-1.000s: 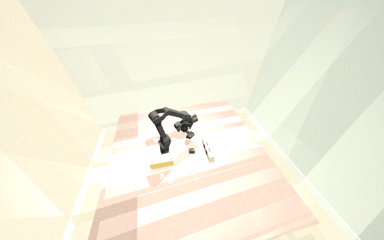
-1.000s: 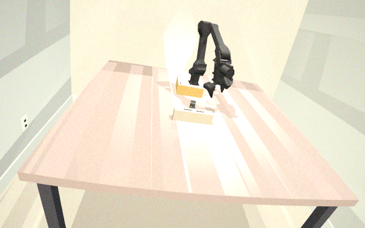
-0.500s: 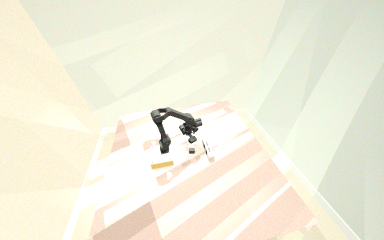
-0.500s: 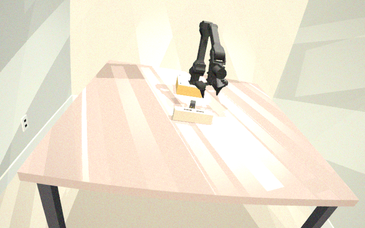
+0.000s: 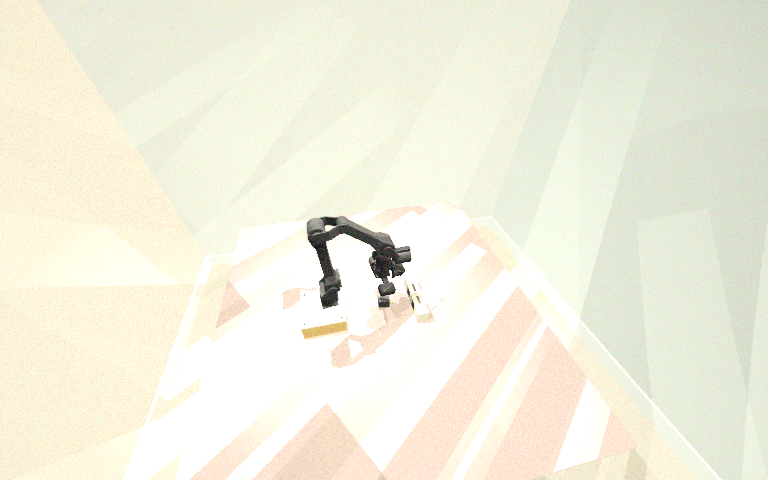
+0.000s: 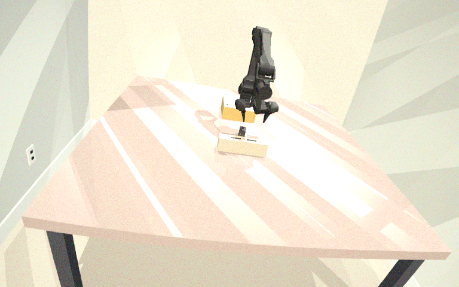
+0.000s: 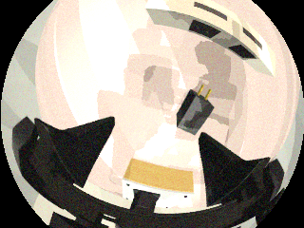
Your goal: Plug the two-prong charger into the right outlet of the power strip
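Now: gripper tip 50 mm to the left of the two-prong charger, 50 mm above it and 20 mm short of it.
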